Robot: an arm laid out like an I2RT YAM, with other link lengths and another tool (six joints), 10 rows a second.
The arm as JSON. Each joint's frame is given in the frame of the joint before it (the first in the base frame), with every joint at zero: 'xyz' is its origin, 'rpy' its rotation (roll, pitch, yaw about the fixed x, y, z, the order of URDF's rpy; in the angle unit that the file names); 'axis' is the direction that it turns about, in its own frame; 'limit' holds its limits. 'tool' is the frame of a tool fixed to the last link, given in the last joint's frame.
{
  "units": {
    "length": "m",
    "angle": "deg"
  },
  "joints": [
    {
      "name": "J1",
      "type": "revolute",
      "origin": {
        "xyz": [
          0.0,
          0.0,
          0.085
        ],
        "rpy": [
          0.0,
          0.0,
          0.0
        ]
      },
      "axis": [
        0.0,
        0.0,
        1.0
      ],
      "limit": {
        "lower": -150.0,
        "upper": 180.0
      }
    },
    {
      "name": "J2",
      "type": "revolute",
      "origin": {
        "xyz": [
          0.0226,
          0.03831,
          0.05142
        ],
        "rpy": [
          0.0,
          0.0,
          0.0
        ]
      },
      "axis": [
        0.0,
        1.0,
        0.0
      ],
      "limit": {
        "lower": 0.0,
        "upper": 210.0
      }
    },
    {
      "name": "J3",
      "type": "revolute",
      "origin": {
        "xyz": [
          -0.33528,
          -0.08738,
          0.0
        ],
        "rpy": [
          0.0,
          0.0,
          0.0
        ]
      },
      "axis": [
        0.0,
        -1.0,
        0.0
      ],
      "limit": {
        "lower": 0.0,
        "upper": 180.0
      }
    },
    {
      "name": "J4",
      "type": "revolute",
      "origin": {
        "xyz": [
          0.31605,
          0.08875,
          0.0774
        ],
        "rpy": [
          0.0,
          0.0,
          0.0
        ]
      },
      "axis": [
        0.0,
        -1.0,
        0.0
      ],
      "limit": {
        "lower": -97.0,
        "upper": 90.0
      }
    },
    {
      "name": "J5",
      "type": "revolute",
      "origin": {
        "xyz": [
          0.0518,
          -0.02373,
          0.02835
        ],
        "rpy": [
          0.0,
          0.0,
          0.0
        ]
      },
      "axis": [
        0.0,
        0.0,
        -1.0
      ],
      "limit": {
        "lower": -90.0,
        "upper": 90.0
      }
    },
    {
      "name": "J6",
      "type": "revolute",
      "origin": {
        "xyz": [
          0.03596,
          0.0,
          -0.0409
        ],
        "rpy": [
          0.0,
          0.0,
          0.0
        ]
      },
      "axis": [
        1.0,
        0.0,
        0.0
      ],
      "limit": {
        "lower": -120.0,
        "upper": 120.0
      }
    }
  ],
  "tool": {
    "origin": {
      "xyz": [
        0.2,
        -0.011,
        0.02
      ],
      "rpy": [
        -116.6,
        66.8,
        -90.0
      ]
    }
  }
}
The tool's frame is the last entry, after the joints.
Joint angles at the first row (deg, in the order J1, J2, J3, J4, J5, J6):
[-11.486 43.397 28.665 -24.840 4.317 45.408]
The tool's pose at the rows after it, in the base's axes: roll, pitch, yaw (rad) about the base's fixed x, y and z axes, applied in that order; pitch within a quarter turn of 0, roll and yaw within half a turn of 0; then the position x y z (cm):
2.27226 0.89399 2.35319 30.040 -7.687 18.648
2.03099 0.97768 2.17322 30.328 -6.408 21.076
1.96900 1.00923 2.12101 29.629 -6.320 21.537
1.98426 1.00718 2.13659 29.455 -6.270 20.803
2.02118 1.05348 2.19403 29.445 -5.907 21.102
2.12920 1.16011 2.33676 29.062 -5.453 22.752
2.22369 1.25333 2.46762 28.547 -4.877 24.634
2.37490 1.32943 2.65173 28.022 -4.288 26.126
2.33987 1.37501 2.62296 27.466 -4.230 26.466
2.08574 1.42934 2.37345 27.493 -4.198 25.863
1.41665 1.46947 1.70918 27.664 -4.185 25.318
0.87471 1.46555 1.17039 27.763 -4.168 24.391
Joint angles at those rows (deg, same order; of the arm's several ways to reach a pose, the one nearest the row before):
[-8.188 37.298 26.435 -24.557 6.675 45.494]
[-5.671 30.894 23.550 -19.355 6.721 48.665]
[-5.300 26.962 21.911 -19.003 7.159 48.643]
[-5.256 26.435 20.885 -18.919 7.137 48.424]
[-3.662 25.322 20.208 -18.217 8.359 45.932]
[-1.345 22.110 20.032 -18.195 10.436 39.812]
[0.249 18.436 20.010 -18.196 11.222 34.719]
[1.301 15.136 19.835 -18.152 11.246 30.064]
[1.389 11.594 18.261 -17.454 11.224 29.081]
[1.454 7.749 13.889 -12.993 11.224 29.081]
[1.455 3.660 8.645 -6.788 11.204 29.081]
[1.453 0.186 4.295 -2.698 11.179 28.797]

